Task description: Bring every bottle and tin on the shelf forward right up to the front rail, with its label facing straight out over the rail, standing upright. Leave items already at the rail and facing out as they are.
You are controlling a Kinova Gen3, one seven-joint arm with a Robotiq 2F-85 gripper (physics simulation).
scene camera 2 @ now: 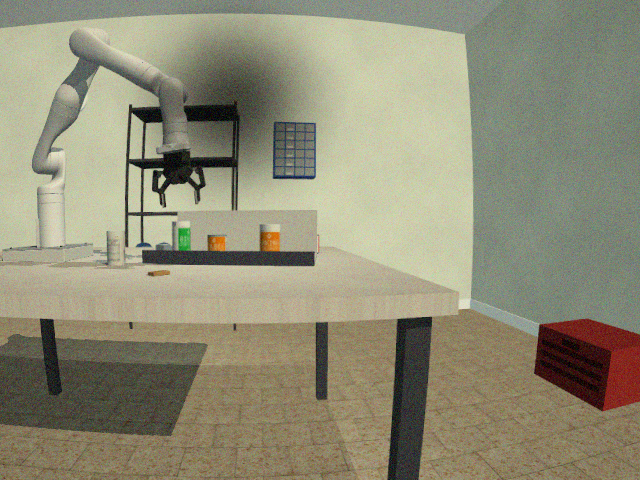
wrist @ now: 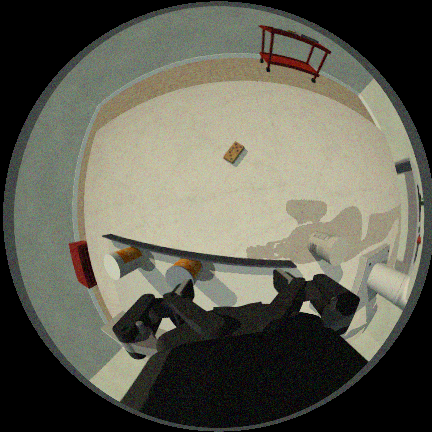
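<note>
My gripper is open and empty, pointing down above the left part of the shelf. The dark front rail runs along the shelf. An orange-labelled bottle with a white cap stands upright near the rail's right end in the scene view, label outward. A short orange tin stands upright close behind the rail, label outward. A white-capped bottle with a green label stands upright behind the rail; the gripper hides it in the wrist view. A pale upright shape shows partly behind it.
A white bottle stands on the table beyond the rail's left end. A small brown block lies in front of the rail. The shelf's back panel rises behind the items. A red cart stands far off.
</note>
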